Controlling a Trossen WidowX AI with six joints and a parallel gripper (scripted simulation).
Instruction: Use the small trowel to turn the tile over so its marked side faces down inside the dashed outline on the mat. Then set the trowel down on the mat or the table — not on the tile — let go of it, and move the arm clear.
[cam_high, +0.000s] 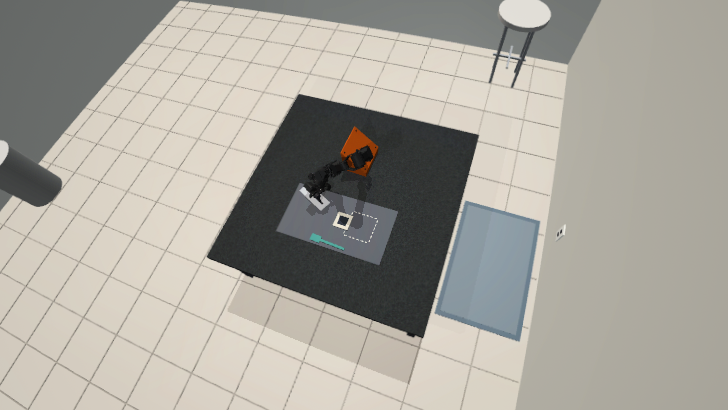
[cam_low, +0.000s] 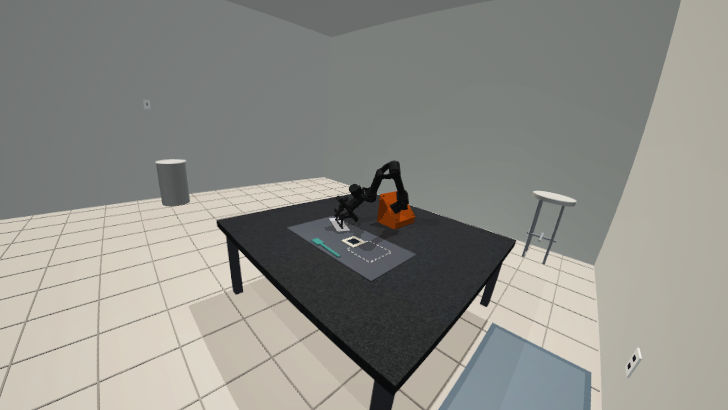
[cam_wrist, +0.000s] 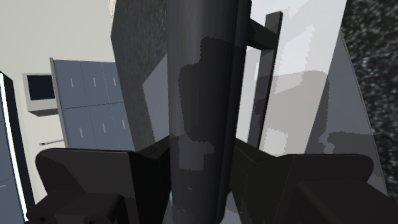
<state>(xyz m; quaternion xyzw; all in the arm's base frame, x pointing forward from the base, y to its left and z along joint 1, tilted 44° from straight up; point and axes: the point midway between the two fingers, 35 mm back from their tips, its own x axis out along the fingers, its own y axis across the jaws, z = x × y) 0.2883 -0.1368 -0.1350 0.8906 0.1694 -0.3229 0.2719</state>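
Right now the grey mat is 18 cm to the left of my gripper tip, 9 cm ahead of it and 7 cm below it. From my gripper tip the other things lie so: square tile 21 cm to the left, 8 cm ahead, 4 cm below; teal flat tool 23 cm ahead, 15 cm to the left, 4 cm below.
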